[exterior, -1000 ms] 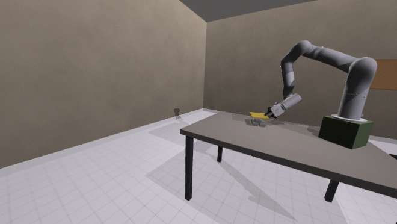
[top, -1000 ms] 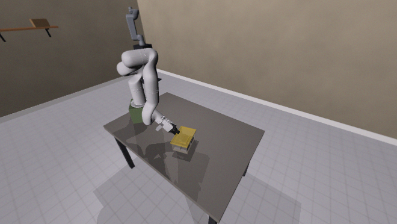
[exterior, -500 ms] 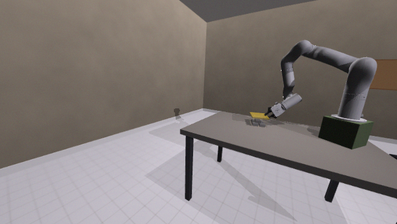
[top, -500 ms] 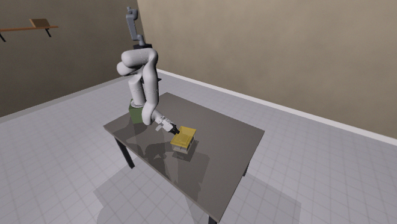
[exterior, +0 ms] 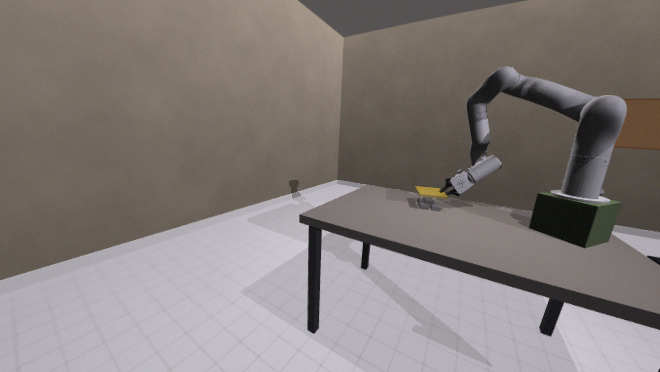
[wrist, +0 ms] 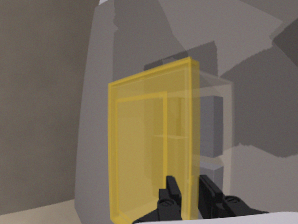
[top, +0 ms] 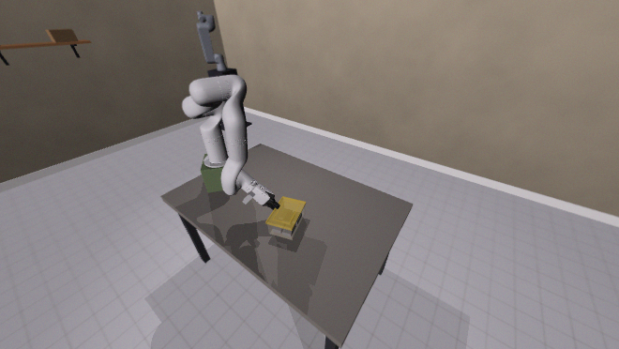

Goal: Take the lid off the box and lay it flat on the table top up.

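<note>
Now: the yellow lid 8 cm ahead of my hand and 1 cm below it. From my hand the other things lie so: grey box: 8 cm ahead, 6 cm below.
</note>
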